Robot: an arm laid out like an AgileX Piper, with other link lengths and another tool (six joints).
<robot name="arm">
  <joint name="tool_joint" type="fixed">
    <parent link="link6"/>
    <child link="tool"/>
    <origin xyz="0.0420 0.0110 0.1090" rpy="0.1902 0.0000 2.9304"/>
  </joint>
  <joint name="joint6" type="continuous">
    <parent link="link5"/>
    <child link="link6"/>
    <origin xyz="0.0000 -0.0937 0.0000" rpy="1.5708 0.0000 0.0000"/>
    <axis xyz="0 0 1"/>
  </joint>
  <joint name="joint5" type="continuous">
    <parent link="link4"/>
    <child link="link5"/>
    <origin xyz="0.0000 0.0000 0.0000" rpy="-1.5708 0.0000 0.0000"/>
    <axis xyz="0 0 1"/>
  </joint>
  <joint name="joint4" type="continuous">
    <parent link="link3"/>
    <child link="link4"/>
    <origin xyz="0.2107 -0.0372 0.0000" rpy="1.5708 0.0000 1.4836"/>
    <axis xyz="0 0 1"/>
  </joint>
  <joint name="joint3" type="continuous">
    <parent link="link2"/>
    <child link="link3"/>
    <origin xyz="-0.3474 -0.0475 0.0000"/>
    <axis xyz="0 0 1"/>
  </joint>
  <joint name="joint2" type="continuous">
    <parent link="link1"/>
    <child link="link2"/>
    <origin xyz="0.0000 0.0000 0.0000" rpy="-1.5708 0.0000 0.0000"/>
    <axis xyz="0 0 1"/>
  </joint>
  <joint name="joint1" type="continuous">
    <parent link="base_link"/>
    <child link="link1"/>
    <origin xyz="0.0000 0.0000 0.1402"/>
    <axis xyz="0 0 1"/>
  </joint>
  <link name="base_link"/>
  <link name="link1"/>
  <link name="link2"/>
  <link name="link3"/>
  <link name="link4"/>
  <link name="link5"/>
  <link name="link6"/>
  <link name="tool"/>
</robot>
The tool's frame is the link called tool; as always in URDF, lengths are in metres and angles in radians. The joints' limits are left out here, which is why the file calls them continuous.
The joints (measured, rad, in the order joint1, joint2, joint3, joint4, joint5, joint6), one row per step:
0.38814 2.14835 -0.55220 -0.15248 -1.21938 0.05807
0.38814 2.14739 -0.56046 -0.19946 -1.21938 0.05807
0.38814 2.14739 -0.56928 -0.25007 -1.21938 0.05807
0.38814 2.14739 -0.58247 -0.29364 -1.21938 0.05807
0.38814 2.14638 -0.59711 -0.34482 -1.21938 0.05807
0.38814 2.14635 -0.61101 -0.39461 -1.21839 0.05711
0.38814 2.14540 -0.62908 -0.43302 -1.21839 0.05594
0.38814 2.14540 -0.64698 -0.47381 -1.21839 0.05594
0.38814 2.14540 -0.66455 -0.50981 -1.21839 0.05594
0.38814 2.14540 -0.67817 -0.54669 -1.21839 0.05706
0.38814 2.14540 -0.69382 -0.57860 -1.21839 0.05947
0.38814 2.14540 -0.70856 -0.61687 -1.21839 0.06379
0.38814 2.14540 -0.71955 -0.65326 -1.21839 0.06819
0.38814 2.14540 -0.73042 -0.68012 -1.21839 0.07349
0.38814 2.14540 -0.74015 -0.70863 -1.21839 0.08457
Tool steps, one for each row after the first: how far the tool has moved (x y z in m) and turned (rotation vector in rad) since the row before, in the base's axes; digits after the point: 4 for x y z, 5 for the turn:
-0.0026 0.0076 0.0020 0.00060 -0.00971 0.04688
-0.0032 0.0079 0.0017 -0.00019 -0.00961 0.05047
-0.0014 0.0072 0.0026 0.00151 -0.01363 0.04341
-0.0022 0.0081 0.0032 0.00115 -0.01643 0.05092
-0.0027 0.0074 0.0024 -0.00141 -0.01498 0.04965
-0.0002 0.0063 0.0039 0.00171 -0.02032 0.03834
-0.0008 0.0064 0.0033 0.00111 -0.01888 0.04033
-0.0004 0.0056 0.0033 0.00107 -0.01854 0.03549
-0.0018 0.0051 0.0023 -0.00040 -0.01430 0.03604
-0.0007 0.0047 0.0028 0.00153 -0.01498 0.03085
-0.0021 0.0050 0.0024 0.00052 -0.01324 0.03665
-0.0029 0.0042 0.0015 -0.00102 -0.00964 0.03473
-0.0016 0.0033 0.0017 0.00101 -0.00800 0.02525
-0.0024 0.0033 0.0014 0.00273 -0.00221 0.02589

